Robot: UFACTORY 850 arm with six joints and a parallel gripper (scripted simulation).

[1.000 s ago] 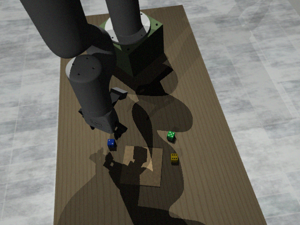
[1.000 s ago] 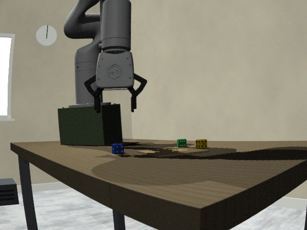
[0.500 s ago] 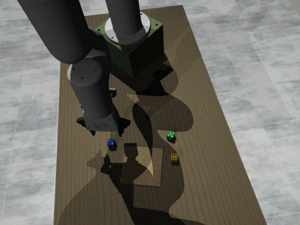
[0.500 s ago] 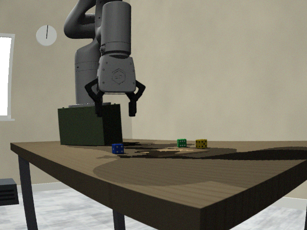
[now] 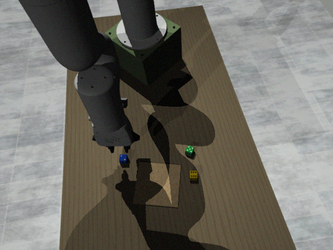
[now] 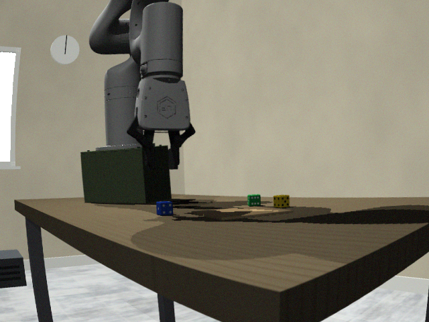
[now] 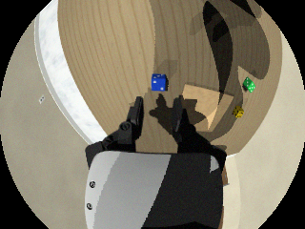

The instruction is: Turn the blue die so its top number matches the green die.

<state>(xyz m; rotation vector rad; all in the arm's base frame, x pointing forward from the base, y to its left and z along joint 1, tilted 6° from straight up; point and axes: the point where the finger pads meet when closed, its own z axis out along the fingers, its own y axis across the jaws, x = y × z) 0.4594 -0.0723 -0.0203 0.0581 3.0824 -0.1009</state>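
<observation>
My hand is 90 mm above the blue die. The rest, counted from my hand: tan mat (110 mm to the left, 100 mm below, 90 mm ahead); yellow die (230 mm to the left, 90 mm below, 70 mm ahead); green die (220 mm to the left, 90 mm below, 20 mm behind).
</observation>
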